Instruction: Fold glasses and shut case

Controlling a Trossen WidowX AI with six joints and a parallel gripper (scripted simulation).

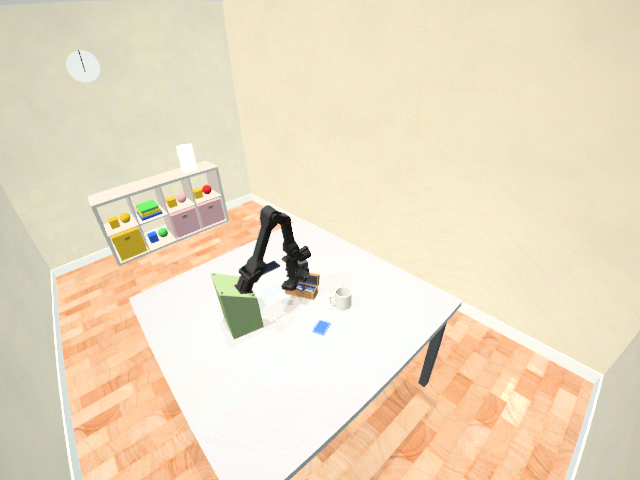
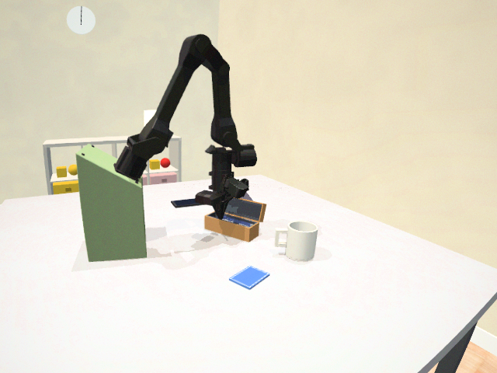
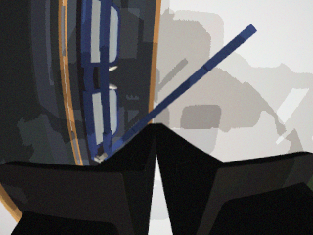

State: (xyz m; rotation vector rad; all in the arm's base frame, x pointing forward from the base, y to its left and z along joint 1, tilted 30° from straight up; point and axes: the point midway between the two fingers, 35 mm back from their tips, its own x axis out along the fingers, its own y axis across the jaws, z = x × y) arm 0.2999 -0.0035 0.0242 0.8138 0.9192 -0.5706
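Now: hand 6 cm short of the wooden glasses case, 4 cm above it and 1 cm to the right of it. Also, from my hand: blue flat square (25 cm to the right, 8 cm below, 5 cm behind); glasses case lid (8 cm ahead, 2 cm to the left, 2 cm below); white mug (22 cm to the right, 13 cm ahead, 5 cm below).
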